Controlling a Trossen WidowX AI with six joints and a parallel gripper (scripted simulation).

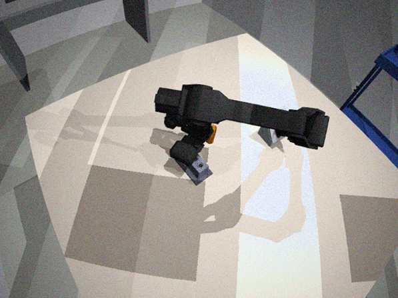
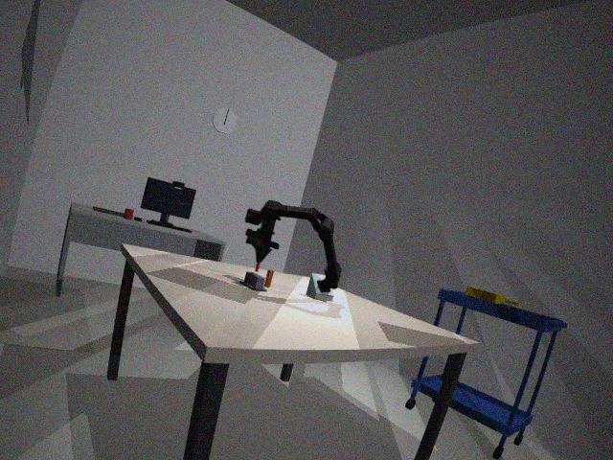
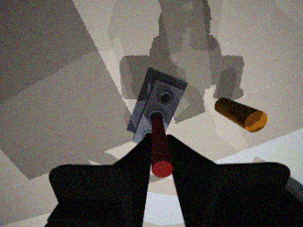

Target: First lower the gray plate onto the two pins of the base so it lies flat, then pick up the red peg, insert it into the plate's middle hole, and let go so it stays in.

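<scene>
My gripper tip is 70 mm above the gray plate. The rest, counted from my gripper tip: orange cylinder: 110 mm behind, 40 mm to the right, 70 mm below; then base: 110 mm below; then red peg: right at my gripper tip.
</scene>
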